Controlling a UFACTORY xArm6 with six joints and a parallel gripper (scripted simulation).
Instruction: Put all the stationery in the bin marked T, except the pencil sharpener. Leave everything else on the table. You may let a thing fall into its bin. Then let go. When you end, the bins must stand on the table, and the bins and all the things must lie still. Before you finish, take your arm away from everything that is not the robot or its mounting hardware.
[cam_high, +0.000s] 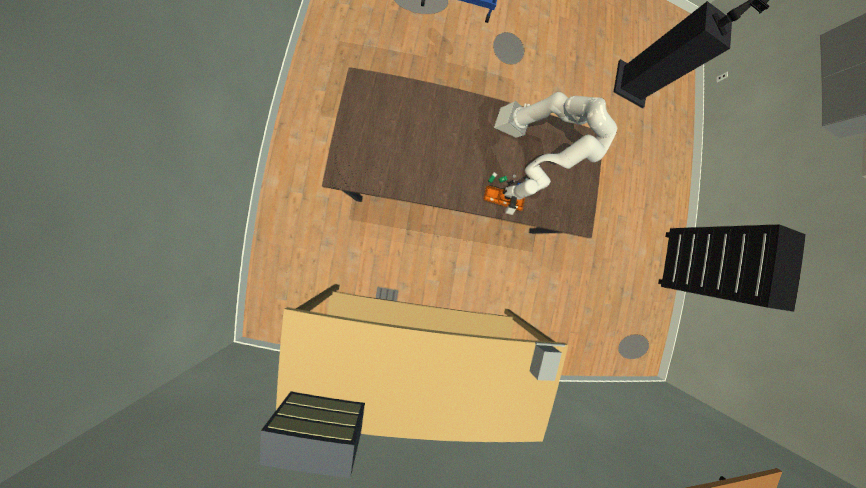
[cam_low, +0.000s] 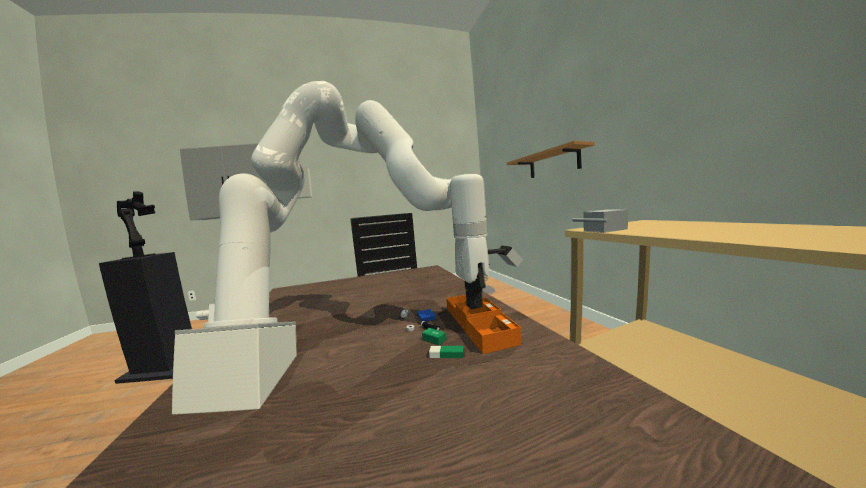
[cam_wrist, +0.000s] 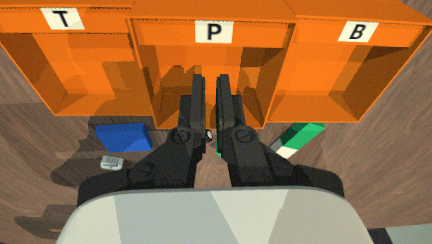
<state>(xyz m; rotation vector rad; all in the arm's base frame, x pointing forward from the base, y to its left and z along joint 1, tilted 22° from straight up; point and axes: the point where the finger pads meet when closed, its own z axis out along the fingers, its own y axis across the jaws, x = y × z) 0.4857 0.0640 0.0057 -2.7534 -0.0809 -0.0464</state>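
Right now my hand is 4 cm above the orange bin and 1 cm short of it. Round my hand: blue block 11 cm behind, 9 cm to the left, 6 cm below; green 9V battery 12 cm behind, 6 cm below, 3 cm to the right; black cylinder 11 cm behind, 6 cm below, 1 cm to the left.
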